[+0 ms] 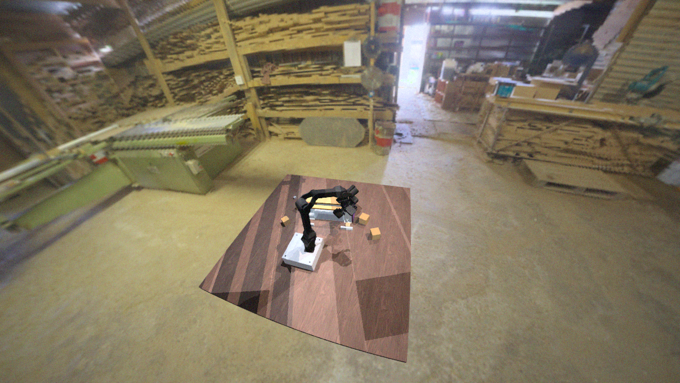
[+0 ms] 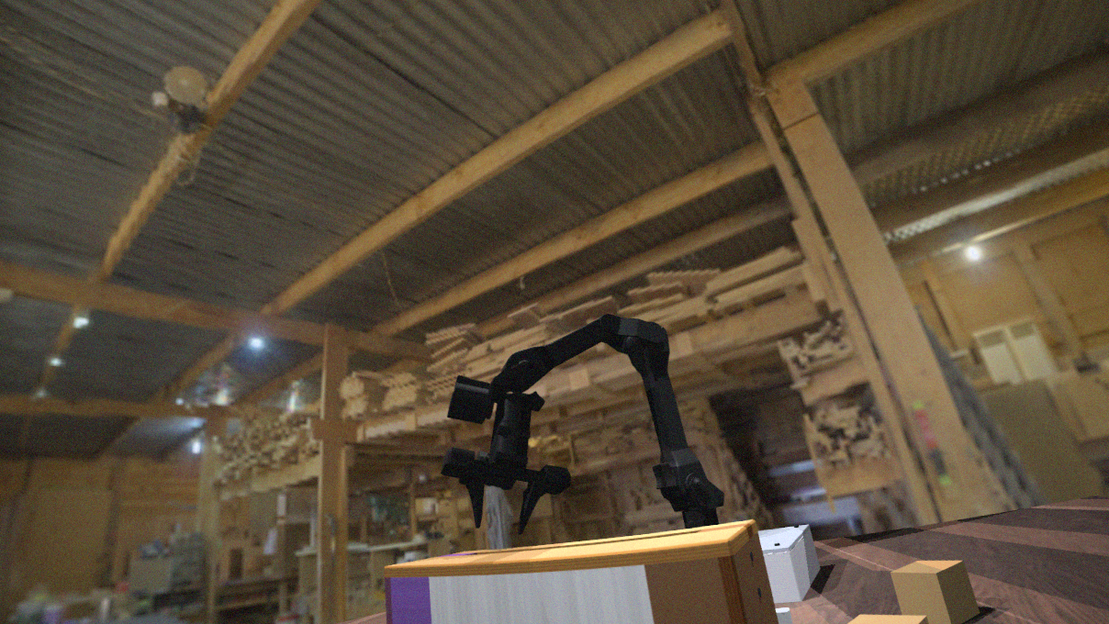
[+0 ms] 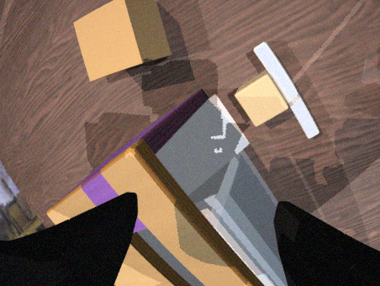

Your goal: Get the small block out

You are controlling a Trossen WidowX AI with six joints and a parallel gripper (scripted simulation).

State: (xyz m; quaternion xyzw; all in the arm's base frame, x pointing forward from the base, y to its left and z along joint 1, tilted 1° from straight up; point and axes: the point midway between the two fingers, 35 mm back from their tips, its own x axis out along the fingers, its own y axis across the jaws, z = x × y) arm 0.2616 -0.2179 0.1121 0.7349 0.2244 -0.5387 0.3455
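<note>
My gripper tip is 130 mm above the tan block and 20 mm past it. Also, from my gripper tip: box 160 mm to the left, 90 mm below, 70 mm ahead.
</note>
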